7 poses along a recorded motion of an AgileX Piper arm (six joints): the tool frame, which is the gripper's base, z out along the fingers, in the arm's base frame.
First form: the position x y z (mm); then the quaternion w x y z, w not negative.
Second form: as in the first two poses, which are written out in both.
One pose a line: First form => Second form
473 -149 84 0.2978 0.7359 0.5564 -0.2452 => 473 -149 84 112.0 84.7 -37.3
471 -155 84 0.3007 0.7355 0.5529 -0.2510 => 471 -155 84 111.8 84.1 -38.2
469 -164 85 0.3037 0.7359 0.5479 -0.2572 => 469 -164 85 111.7 83.2 -39.0
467 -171 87 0.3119 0.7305 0.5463 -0.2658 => 467 -171 87 110.4 82.6 -40.2
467 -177 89 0.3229 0.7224 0.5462 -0.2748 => 467 -177 89 108.6 82.1 -41.3
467 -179 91 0.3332 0.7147 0.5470 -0.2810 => 467 -179 91 106.9 81.8 -42.0
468 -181 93 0.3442 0.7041 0.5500 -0.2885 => 468 -181 93 104.8 81.9 -42.9
